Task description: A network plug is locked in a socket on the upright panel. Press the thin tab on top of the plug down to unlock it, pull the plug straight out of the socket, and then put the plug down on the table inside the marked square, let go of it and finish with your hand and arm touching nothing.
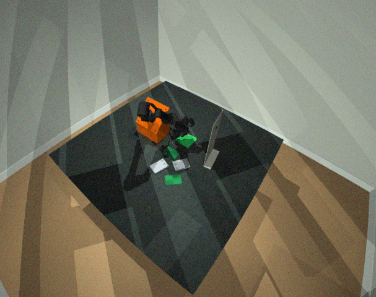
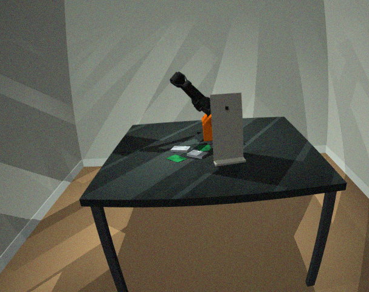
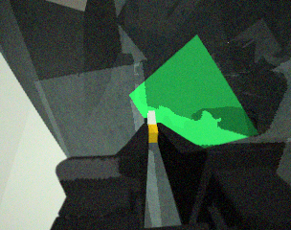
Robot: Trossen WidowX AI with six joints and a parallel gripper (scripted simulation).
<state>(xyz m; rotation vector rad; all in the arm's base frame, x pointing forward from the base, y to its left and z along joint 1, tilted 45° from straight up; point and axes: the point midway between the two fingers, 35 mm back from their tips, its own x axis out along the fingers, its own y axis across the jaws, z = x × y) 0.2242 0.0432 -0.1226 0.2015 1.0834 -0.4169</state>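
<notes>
The green marked square is 10 mm behind my gripper tip and 60 mm below it. Also, from my gripper tip: network plug right at my gripper tip; upright panel 220 mm ahead, 30 mm to the right, 110 mm above.
</notes>
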